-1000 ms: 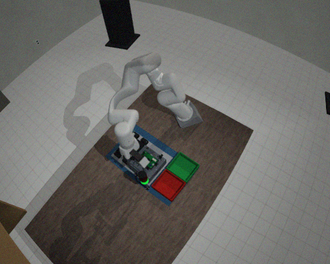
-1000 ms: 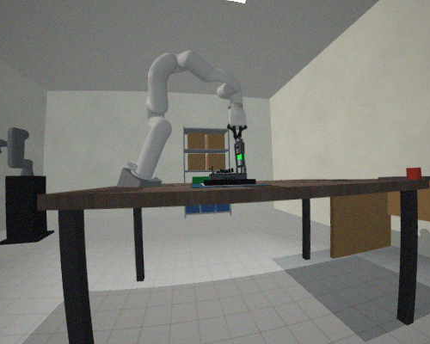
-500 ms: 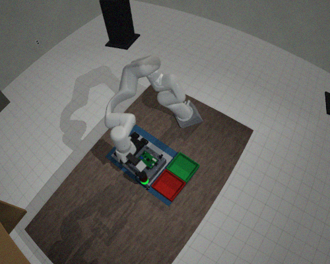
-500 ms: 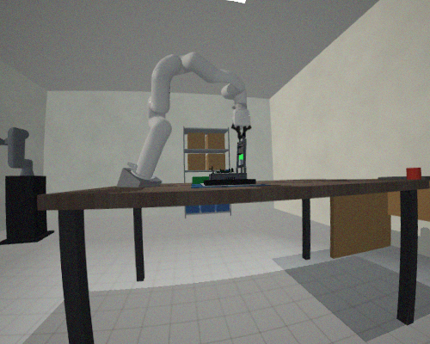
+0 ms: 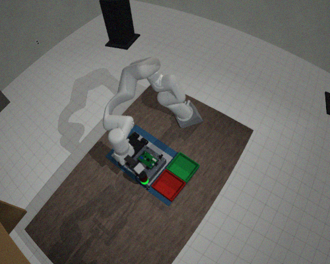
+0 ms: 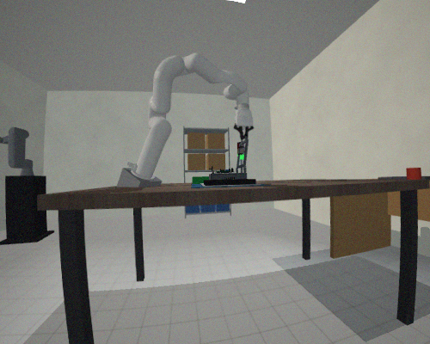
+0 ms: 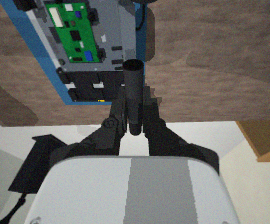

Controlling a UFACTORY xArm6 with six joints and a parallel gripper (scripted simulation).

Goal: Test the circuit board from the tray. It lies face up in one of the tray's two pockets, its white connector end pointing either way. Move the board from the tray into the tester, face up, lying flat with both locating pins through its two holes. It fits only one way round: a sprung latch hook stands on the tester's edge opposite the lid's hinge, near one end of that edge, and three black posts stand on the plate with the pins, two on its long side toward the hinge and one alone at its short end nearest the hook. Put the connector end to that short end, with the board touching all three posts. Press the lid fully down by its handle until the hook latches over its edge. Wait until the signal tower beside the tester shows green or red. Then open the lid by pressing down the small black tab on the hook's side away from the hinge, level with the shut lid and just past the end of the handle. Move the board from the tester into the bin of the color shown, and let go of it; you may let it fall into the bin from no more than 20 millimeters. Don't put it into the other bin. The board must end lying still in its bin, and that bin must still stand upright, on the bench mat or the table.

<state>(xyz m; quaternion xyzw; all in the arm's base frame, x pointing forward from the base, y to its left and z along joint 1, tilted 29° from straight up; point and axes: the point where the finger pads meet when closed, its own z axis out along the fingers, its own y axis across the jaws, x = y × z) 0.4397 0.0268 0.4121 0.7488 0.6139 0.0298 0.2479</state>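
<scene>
My gripper is now 120 mm past the green circuit board, 30 mm to the right of it and 200 mm above it. Also, from my hand: tester lid (10 mm behind, 90 mm below); then tester plate (120 mm behind, 40 mm to the left, 210 mm below); then black latch block (170 mm behind, 100 mm to the left, 190 mm below).
</scene>
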